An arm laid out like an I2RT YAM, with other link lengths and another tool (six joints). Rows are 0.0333 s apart.
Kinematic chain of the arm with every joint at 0, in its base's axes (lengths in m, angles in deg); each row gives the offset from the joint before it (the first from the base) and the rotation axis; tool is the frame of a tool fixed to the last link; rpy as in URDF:
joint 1: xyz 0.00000 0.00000 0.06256 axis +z
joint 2: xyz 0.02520 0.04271 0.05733 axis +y
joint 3: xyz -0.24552 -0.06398 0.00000 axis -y
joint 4: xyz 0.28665 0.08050 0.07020 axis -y
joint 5: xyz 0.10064 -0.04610 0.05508 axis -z
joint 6: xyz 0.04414 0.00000 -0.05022 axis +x
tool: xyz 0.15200 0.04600 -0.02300 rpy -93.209 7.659 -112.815
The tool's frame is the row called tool.
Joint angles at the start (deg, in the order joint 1, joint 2, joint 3, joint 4, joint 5, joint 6):
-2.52, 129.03, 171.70, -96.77, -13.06, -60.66
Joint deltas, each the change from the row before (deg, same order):
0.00, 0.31, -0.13, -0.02, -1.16, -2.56
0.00, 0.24, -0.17, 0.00, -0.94, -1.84
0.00, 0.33, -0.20, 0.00, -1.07, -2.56
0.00, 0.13, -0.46, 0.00, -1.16, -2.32
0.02, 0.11, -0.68, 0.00, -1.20, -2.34
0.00, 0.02, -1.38, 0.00, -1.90, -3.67
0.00, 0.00, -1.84, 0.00, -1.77, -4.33
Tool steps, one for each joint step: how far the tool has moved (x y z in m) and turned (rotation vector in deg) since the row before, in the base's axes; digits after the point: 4 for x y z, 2 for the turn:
0.0006, 0.0016, -0.0029, -0.51, -0.12, 2.70
0.0005, 0.0015, -0.0024, -0.26, -0.05, 2.00
0.0009, 0.0013, -0.0033, -0.53, -0.14, 2.63
0.0002, 0.0018, -0.0029, -0.29, -0.07, 2.49
0.0000, 0.0021, -0.0038, -0.23, 0.08, 2.54
-0.0005, 0.0032, -0.0062, -0.24, 0.18, 3.94
-0.0006, 0.0023, -0.0085, -0.53, 0.28, 4.37

